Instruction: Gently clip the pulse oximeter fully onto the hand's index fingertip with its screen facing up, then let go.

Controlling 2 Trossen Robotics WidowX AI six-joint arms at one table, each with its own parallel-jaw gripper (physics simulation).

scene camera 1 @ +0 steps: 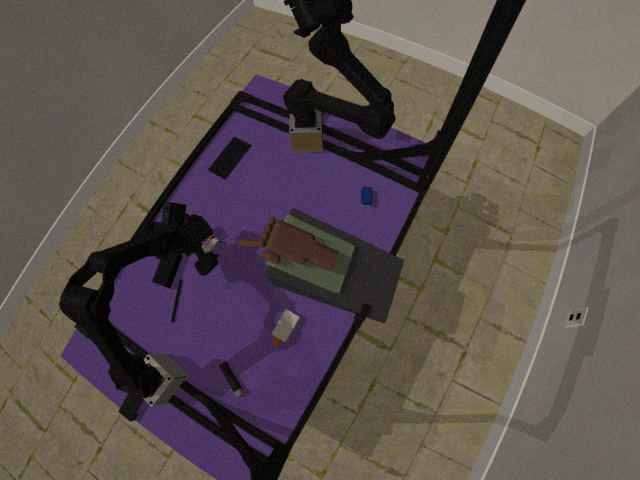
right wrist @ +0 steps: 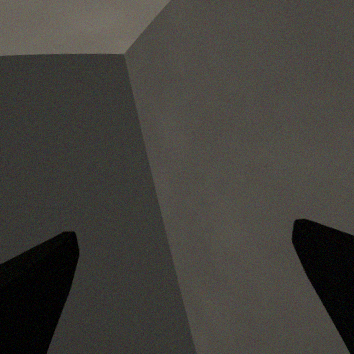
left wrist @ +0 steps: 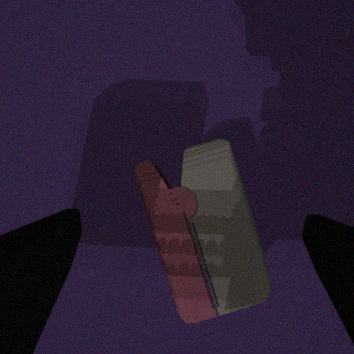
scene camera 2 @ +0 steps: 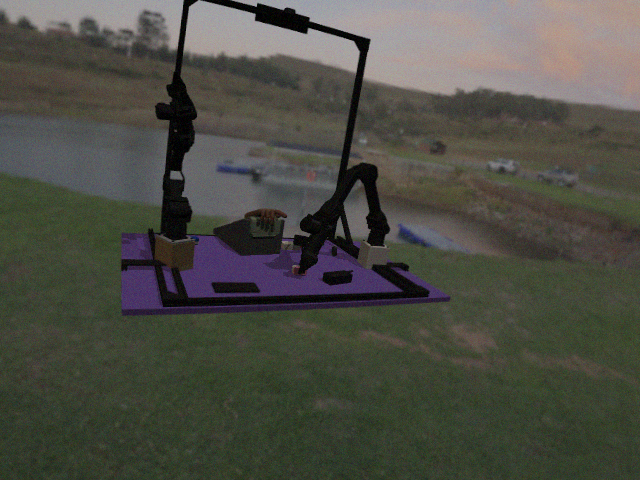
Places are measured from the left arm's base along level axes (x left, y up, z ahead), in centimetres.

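Pixels of known places: left gripper, fingertip midpoint: [scene camera 1: 210,245] [left wrist: 194,223] [scene camera 2: 299,270]; right gripper, fingertip midpoint: [right wrist: 186,236] [scene camera 2: 178,78]; left arm's base, link origin: [scene camera 1: 149,380] [scene camera 2: 375,244]; right arm's base, link origin: [scene camera 1: 305,119] [scene camera 2: 175,237].
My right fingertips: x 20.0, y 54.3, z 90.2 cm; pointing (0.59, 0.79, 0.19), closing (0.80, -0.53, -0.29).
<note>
Ahead of a thing's pixels: the offset from my right fingertips to its top centre. "spot": to the spot under its first point.
The pulse oximeter {dx -5.4, dy -61.6, dz -51.5 cm} [scene camera 1: 209,243] [scene camera 2: 296,269] [left wrist: 230,240], red on one side and whitish on the other, lies on its side on the purple table. My left gripper [scene camera 1: 209,244] [left wrist: 194,223] is open over it, one finger on each side with gaps in the left wrist view; whether the fingers reach down around it is unclear. The brown hand [scene camera 1: 292,241] [scene camera 2: 264,212] rests on a support, its index finger [scene camera 1: 249,242] pointing left toward the oximeter in scene camera 1, with a gap between. My right gripper [right wrist: 186,236] is open and empty, raised high, facing walls. The screen is not visible.
The hand lies on a green pad {spot: dx -42.2, dy -54.7, dz -32.6 cm} [scene camera 1: 347,258] over a dark grey wedge {spot: dx -50.6, dy -59.5, dz -31.4 cm} [scene camera 1: 374,276]. Around are a blue block {dx -34.8, dy -61.6, dz -11.1 cm} [scene camera 1: 366,195], a white box {dx -38.7, dy -62.0, dz -57.3 cm} [scene camera 1: 285,325], a dark cylinder {dx -35.5, dy -62.1, dz -77.5 cm} [scene camera 1: 230,378], a thin black rod {dx -7.3, dy -63.9, dz -70.6 cm} [scene camera 1: 176,300], a black slab {dx +11.2, dy -64.0, dz -24.6 cm} [scene camera 1: 230,157] and a black box {dx +1.1, dy -61.3, dz -65.3 cm} [scene camera 2: 337,277].
</note>
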